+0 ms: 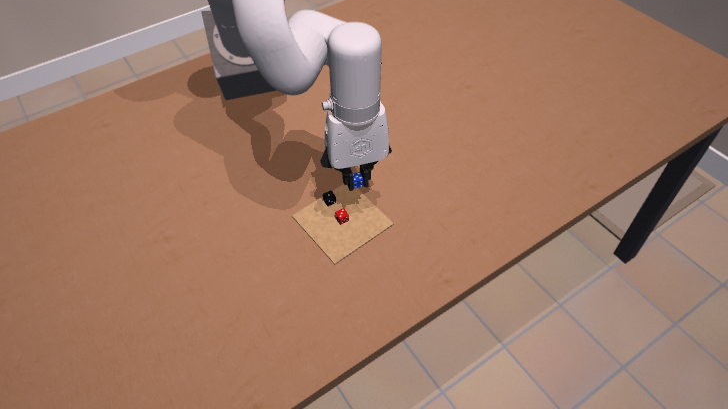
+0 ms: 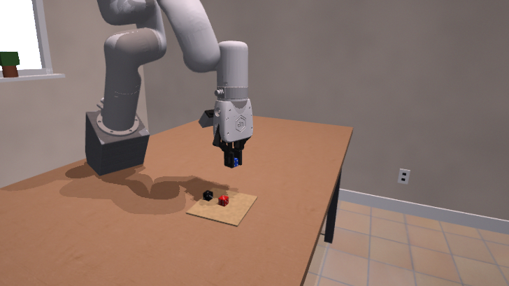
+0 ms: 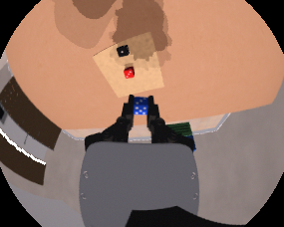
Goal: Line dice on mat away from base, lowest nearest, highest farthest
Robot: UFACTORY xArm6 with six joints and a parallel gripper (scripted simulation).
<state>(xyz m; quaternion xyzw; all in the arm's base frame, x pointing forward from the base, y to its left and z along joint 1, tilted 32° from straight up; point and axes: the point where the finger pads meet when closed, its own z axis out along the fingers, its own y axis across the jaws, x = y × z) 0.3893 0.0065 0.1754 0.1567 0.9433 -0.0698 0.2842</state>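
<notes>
Now: hand 110 mm above the red die, 30 mm to the left of it and 20 mm past it. From my hand the other things lie so: black die 110 mm below, 70 mm behind, 20 mm to the right; tan mat 120 mm below, 30 mm to the right, 20 mm behind; blue die 10 mm below.
</notes>
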